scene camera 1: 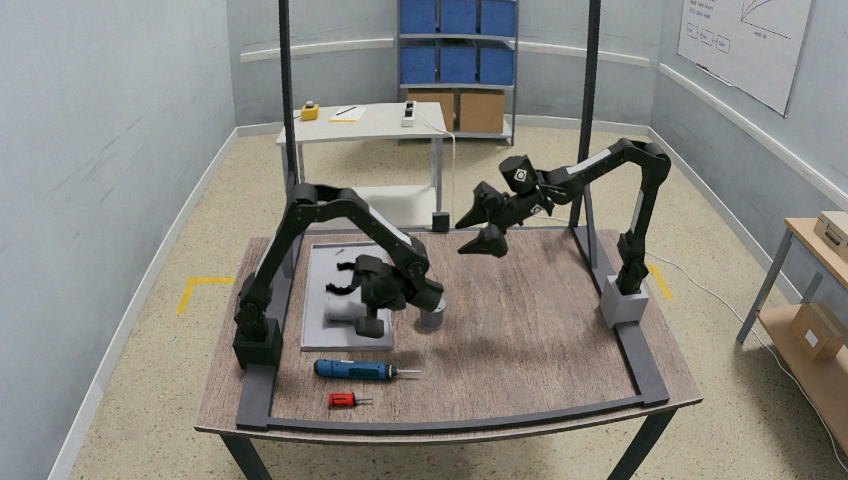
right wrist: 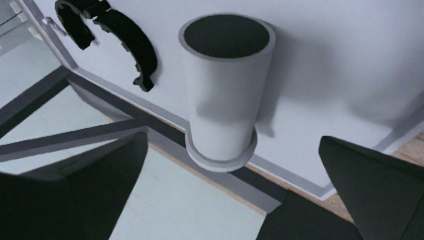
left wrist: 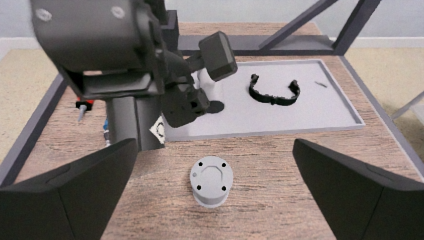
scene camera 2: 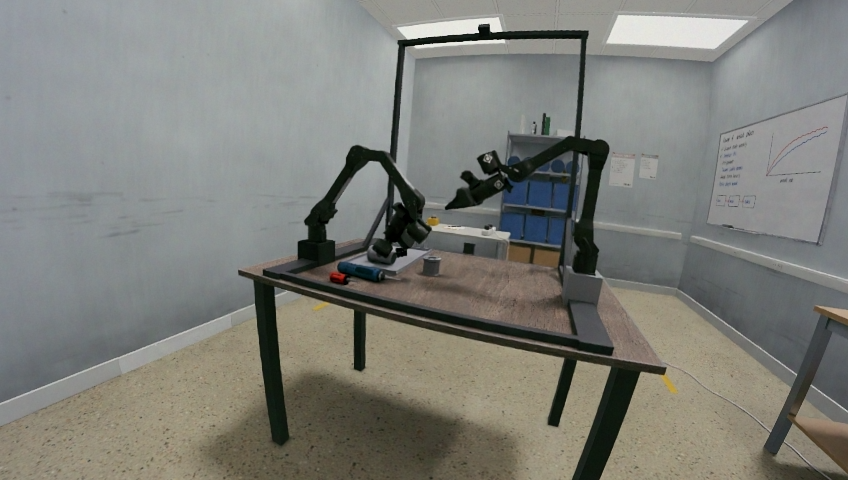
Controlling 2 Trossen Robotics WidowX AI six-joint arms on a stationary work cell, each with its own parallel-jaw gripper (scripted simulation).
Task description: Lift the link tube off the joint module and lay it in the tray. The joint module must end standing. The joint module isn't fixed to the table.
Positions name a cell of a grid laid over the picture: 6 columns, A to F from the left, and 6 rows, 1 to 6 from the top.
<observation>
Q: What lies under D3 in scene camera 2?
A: The left gripper.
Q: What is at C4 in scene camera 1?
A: A link tube.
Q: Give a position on a blue screwdriver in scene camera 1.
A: C5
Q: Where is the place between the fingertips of the left gripper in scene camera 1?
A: D3
</observation>
